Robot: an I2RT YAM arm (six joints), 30 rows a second.
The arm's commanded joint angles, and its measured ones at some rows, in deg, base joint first. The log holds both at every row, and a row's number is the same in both.
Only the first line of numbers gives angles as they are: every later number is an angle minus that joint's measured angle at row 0.
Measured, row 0: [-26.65 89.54 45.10 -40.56 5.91 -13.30]
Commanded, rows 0 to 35: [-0.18 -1.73 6.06 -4.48 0.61 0.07]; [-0.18 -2.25 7.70 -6.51 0.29 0.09]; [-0.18 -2.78 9.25 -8.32 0.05 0.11]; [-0.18 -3.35 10.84 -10.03 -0.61 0.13]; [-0.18 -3.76 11.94 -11.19 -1.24 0.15]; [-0.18 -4.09 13.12 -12.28 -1.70 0.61]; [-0.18 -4.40 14.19 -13.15 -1.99 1.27]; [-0.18 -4.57 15.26 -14.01 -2.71 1.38]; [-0.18 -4.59 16.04 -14.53 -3.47 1.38]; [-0.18 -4.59 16.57 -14.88 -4.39 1.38]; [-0.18 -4.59 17.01 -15.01 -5.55 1.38]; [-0.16 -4.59 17.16 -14.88 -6.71 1.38]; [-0.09 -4.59 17.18 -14.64 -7.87 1.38]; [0.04 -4.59 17.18 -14.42 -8.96 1.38]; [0.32 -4.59 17.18 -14.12 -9.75 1.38]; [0.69 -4.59 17.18 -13.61 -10.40 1.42]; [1.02 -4.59 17.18 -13.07 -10.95 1.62]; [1.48 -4.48 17.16 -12.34 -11.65 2.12]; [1.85 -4.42 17.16 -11.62 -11.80 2.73]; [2.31 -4.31 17.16 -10.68 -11.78 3.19]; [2.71 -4.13 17.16 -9.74 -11.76 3.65]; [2.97 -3.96 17.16 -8.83 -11.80 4.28]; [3.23 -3.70 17.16 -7.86 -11.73 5.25]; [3.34 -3.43 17.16 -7.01 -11.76 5.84]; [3.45 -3.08 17.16 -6.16 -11.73 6.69]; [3.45 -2.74 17.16 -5.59 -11.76 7.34]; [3.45 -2.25 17.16 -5.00 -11.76 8.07]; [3.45 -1.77 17.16 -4.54 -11.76 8.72]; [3.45 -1.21 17.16 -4.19 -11.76 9.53]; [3.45 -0.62 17.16 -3.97 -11.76 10.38]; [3.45 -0.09 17.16 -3.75 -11.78 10.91]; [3.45 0.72 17.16 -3.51 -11.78 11.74]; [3.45 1.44 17.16 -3.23 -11.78 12.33]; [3.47 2.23 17.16 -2.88 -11.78 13.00]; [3.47 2.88 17.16 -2.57 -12.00 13.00]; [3.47 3.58 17.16 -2.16 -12.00 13.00]
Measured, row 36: [3.10 1.51 16.42 -2.84 -10.88 10.19]
